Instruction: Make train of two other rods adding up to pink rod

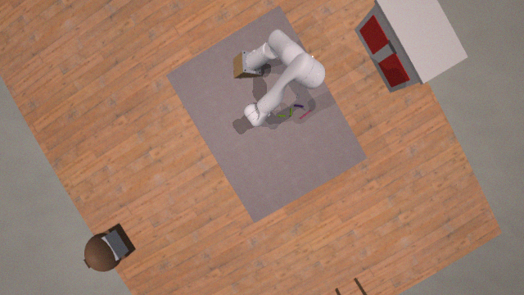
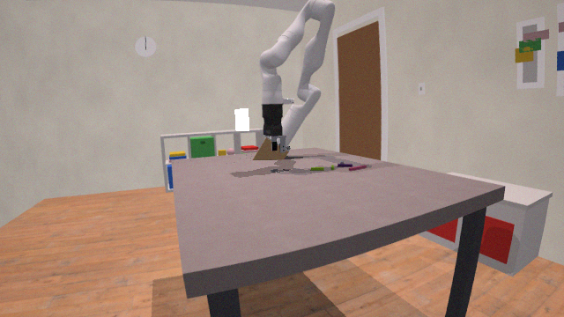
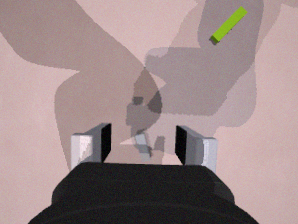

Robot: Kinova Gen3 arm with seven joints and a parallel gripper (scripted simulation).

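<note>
Right now the dark grey rod is 9 cm below my hand, 2 cm to the right of it and 1 cm ahead of it. The rest, counted from my hand: pink rod 30 cm to the left, 9 cm below, 7 cm ahead; purple rod 27 cm to the left, 9 cm below, 1 cm ahead.
</note>
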